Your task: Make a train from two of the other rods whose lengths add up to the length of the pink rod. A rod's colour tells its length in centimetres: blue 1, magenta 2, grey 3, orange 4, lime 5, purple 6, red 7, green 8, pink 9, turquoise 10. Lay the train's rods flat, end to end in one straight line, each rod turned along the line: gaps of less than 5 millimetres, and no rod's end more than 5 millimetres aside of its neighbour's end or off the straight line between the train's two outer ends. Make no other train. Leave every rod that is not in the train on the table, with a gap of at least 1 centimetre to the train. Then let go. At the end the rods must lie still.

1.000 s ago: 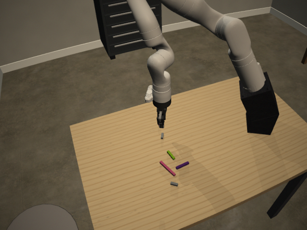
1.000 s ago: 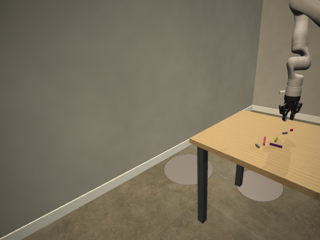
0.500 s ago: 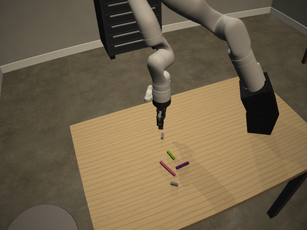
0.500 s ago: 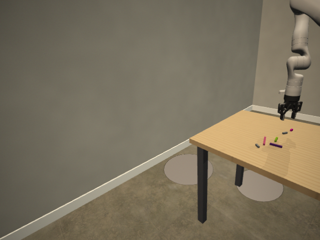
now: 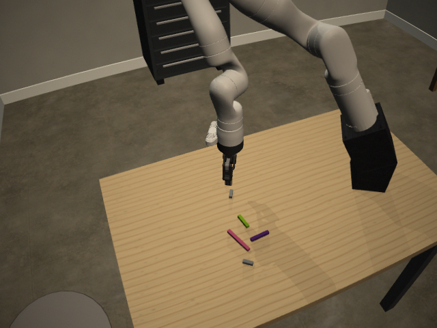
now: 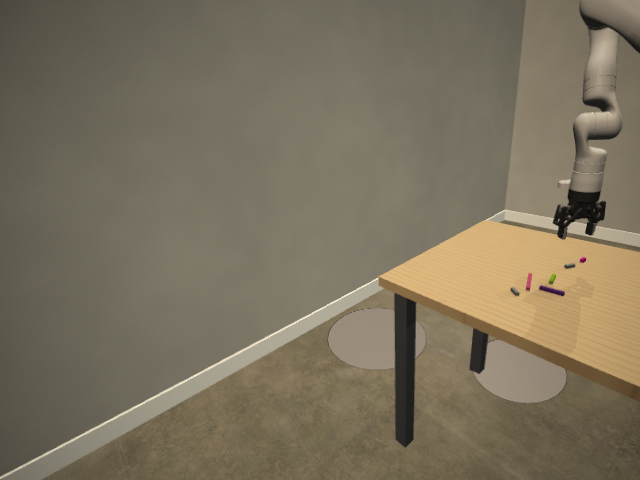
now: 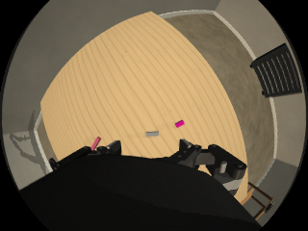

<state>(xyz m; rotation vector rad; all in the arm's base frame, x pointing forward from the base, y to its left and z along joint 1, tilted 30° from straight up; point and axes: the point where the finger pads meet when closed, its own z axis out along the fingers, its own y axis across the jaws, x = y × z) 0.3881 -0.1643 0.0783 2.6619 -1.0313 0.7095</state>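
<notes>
The purple rod is 3 cm ahead of my hand, 18 cm to the left of it and 10 cm below it. Round my hand: magenta rod: 3 cm behind, 6 cm to the right, 10 cm below; lime rod: 4 cm ahead, 11 cm to the left, 10 cm below; pink rod: 9 cm ahead, 15 cm to the left, 10 cm below.
</notes>
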